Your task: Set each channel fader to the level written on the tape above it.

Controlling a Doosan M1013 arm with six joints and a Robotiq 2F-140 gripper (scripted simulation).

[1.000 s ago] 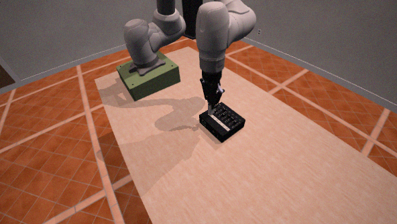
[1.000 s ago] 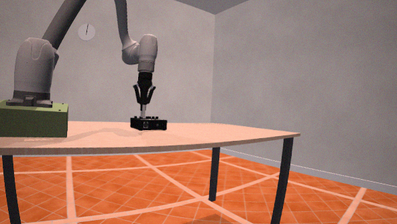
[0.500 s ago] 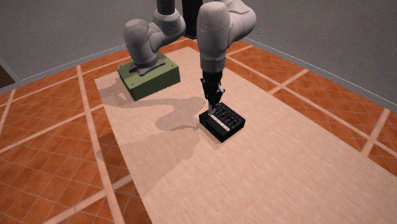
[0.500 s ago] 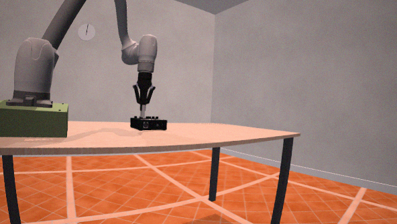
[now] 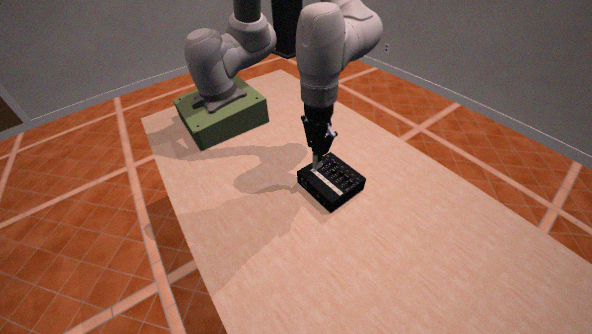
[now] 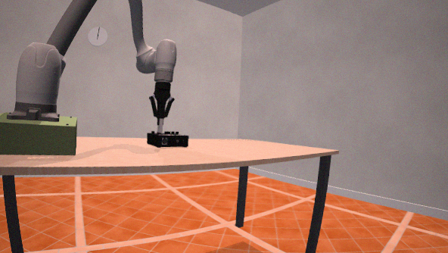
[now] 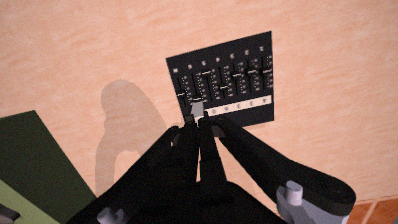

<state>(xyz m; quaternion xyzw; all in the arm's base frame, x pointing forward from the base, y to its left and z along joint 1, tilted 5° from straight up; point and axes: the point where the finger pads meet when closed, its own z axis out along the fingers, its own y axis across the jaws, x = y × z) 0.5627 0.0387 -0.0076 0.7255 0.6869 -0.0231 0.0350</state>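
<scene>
Right now the fader cap is 2 cm behind my hand, 3 cm to the left of it and 3 cm below it.
</scene>
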